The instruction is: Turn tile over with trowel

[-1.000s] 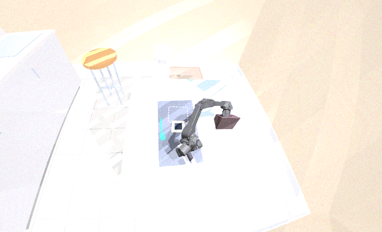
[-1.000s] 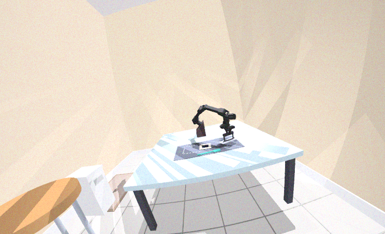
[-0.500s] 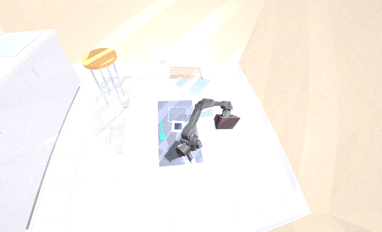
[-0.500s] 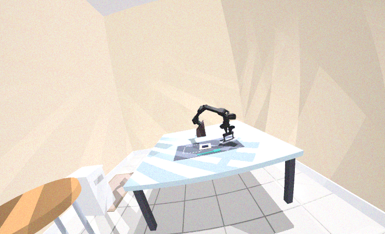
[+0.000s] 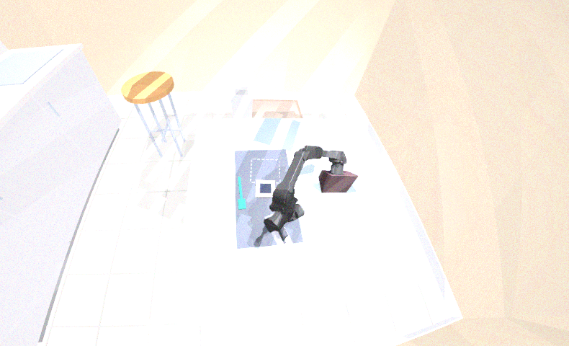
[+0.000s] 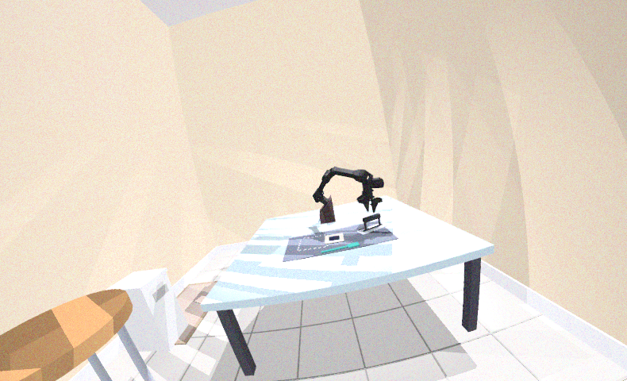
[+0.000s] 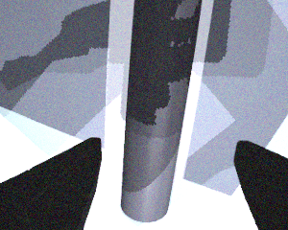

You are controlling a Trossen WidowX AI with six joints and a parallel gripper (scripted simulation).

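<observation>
Now: gripper tip 90 mm short of the grey mat, 240 mm to the left of it and 120 mm above it. Round my gripper tip: white tile (90 mm ahead, 250 mm to the right, 100 mm below); teal trowel (220 mm ahead, 200 mm to the right, 100 mm below).
</observation>
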